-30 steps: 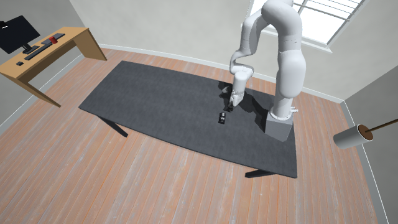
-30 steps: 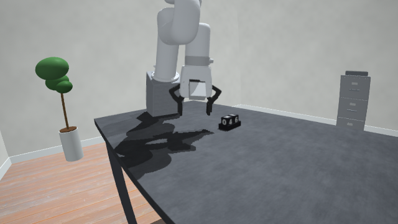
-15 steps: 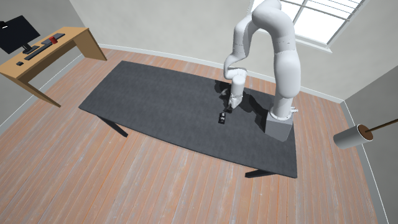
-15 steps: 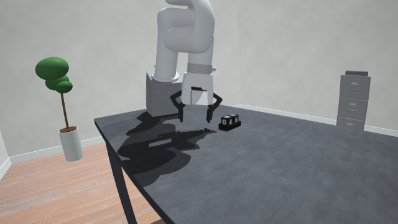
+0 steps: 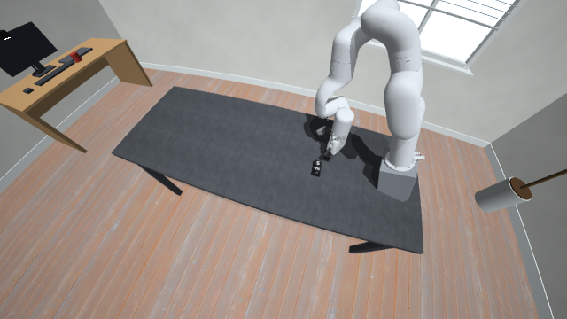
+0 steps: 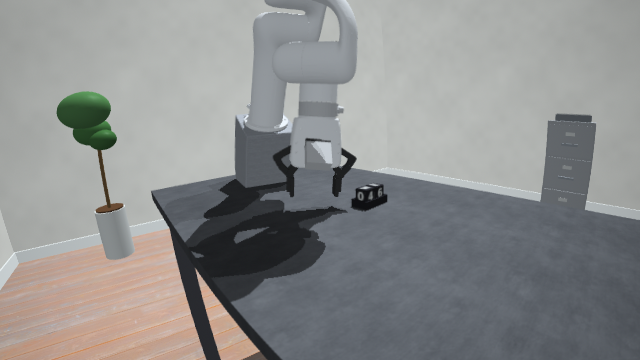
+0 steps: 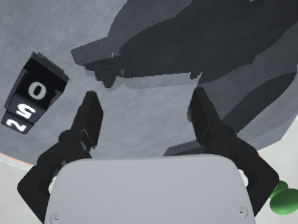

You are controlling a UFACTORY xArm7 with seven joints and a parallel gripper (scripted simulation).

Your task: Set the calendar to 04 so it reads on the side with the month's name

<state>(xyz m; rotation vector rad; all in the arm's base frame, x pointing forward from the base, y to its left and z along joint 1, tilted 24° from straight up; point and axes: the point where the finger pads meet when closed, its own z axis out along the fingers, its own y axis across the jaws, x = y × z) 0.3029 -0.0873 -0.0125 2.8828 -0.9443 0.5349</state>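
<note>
Now: hand 80 mm short of the black number cube, 110 mm to the right of it and 10 mm above it. Round my hand: black calendar tray 70 mm ahead, 90 mm to the left, 30 mm below.
</note>
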